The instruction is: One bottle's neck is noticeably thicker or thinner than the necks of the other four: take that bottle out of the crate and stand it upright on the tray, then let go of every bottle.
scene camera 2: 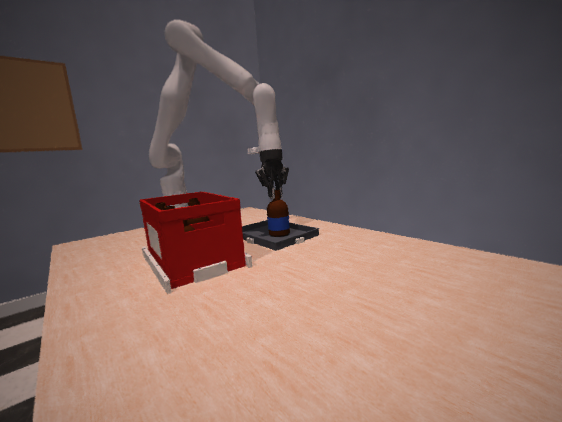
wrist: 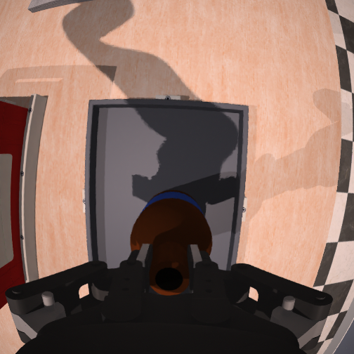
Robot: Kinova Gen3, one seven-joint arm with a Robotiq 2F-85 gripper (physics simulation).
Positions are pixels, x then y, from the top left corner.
Labels:
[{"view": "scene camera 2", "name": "gripper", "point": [275, 198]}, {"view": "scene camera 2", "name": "red crate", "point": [178, 253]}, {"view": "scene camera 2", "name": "dark tray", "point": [258, 231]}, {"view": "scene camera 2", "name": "bottle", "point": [277, 210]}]

